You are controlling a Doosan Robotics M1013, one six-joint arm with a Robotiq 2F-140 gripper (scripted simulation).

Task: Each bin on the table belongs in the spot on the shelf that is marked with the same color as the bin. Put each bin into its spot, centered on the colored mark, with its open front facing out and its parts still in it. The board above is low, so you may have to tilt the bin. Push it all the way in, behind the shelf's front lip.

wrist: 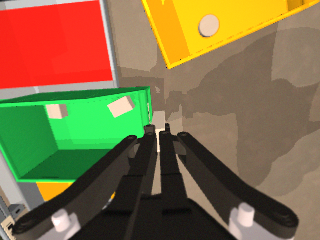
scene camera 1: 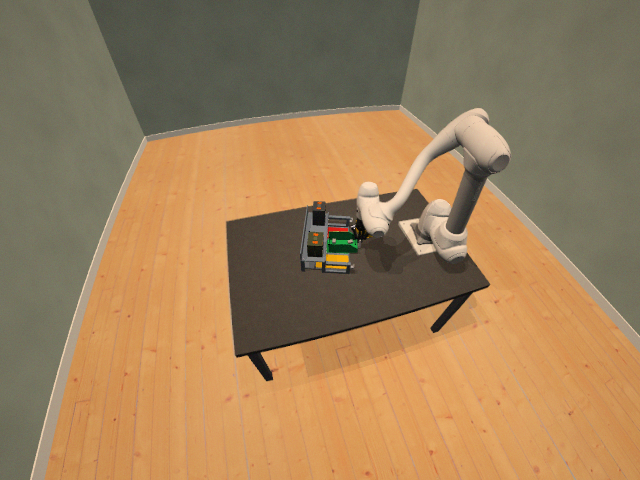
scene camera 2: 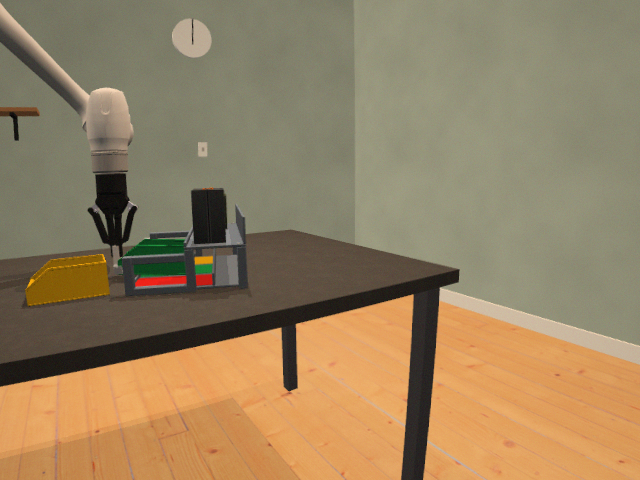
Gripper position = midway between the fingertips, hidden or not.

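The gripper (scene camera 2: 118, 269) is there to be seen, and you get the gripper (wrist: 159, 119) as well. There's a green bin (scene camera 2: 147, 246), (wrist: 46, 149), and there's also a yellow bin (scene camera 2: 75, 279).
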